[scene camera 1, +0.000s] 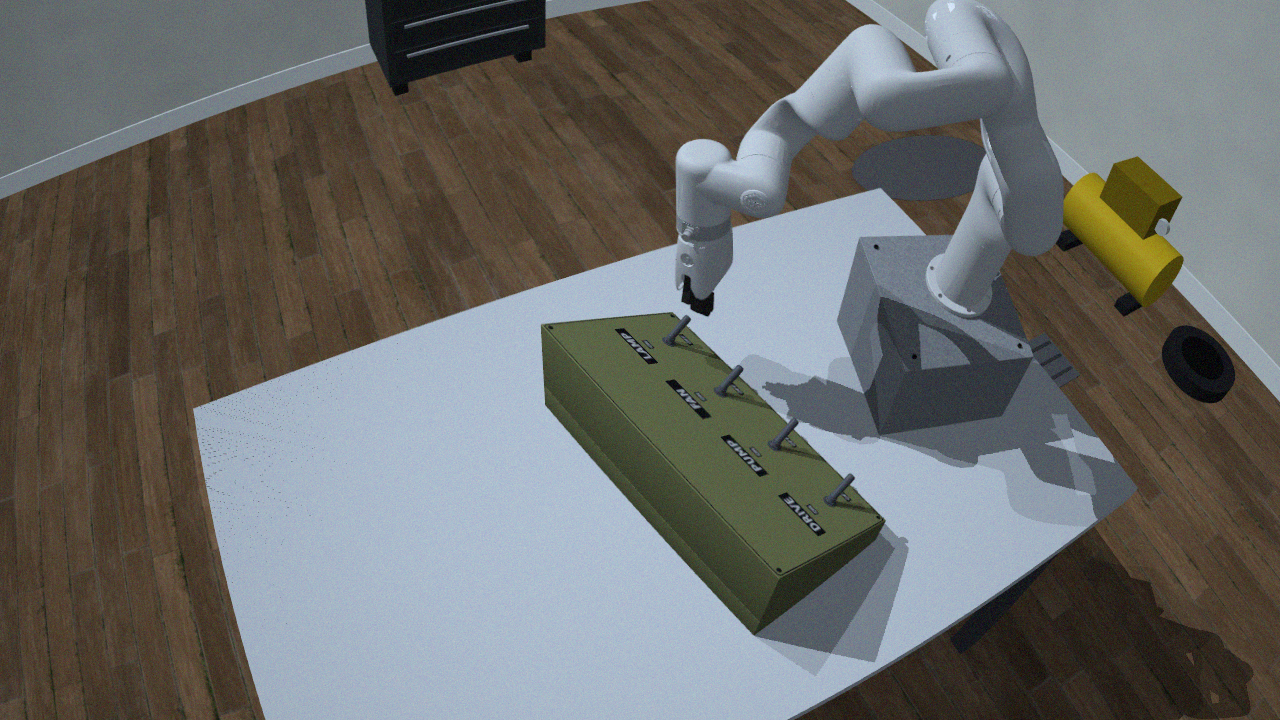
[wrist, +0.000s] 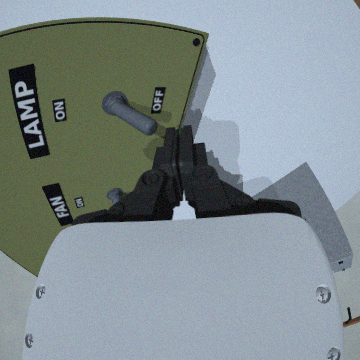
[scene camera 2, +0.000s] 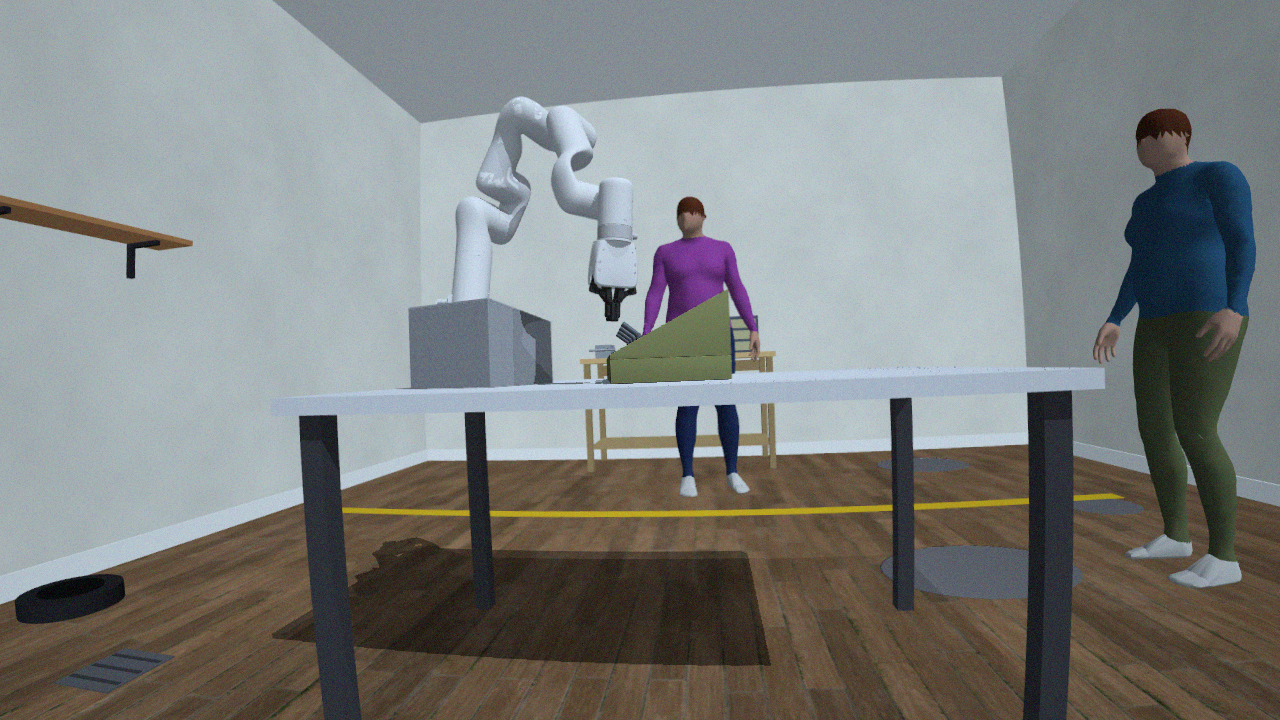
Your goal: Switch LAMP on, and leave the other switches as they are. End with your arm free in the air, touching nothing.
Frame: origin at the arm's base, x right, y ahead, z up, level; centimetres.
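Seen in the pictures: gripper, fingertip midpoint: (scene camera 1: 701,310) (wrist: 181,144) (scene camera 2: 612,321); arm's base, origin of the base link: (scene camera 1: 958,286) (scene camera 2: 468,313).
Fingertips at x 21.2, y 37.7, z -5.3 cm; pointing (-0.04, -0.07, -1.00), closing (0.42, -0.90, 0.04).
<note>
Pixels of each thing's middle, then the offset from my fingertips to it. "*": a spot on its surface instead.
- olive sloped switch box, body centre: (scene camera 1: 706,455) (wrist: 76,196) (scene camera 2: 663,353) dx -18.3, dy +11.8, dz -6.8 cm
- LAMP lever, body centre: (wrist: 130,115) (scene camera 1: 678,328) (scene camera 2: 630,329) dx +0.2, dy +3.9, dz -2.0 cm
- FAN lever, surface spot: (wrist: 115,194) (scene camera 1: 719,385) * dx -11.2, dy +4.7, dz -3.3 cm
- PUMP lever, body centre: (scene camera 1: 785,431) dx -23.7, dy +2.3, dz -2.0 cm
- DRIVE lever, body centre: (scene camera 1: 841,487) dx -35.7, dy +1.6, dz -2.0 cm
The olive sloped switch box (scene camera 1: 662,456) (scene camera 2: 680,367) (wrist: 75,50) stands on the white table. The LAMP lever (scene camera 1: 677,329) (wrist: 131,115) leans toward its OFF label (wrist: 158,100), away from the ON label (wrist: 59,110). The FAN lever (scene camera 1: 729,380) (wrist: 115,194), PUMP lever (scene camera 1: 784,433) and DRIVE lever (scene camera 1: 839,489) lean the same way as LAMP in the first scene view. My gripper (scene camera 1: 698,308) (scene camera 2: 612,315) (wrist: 181,144) is shut and empty. Its tips are above and beside the LAMP lever's free end, on the OFF side, apart from it in the wrist view.
The grey arm base block (scene camera 1: 948,394) (scene camera 2: 447,349) (wrist: 312,215) stands on the white table (scene camera 1: 384,519) (scene camera 2: 895,383) behind the box's lever side. Two people, one in purple (scene camera 2: 693,268) and one in blue (scene camera 2: 1186,241), stand beyond the table. A black drawer cabinet (scene camera 1: 456,35) stands on the floor.
</note>
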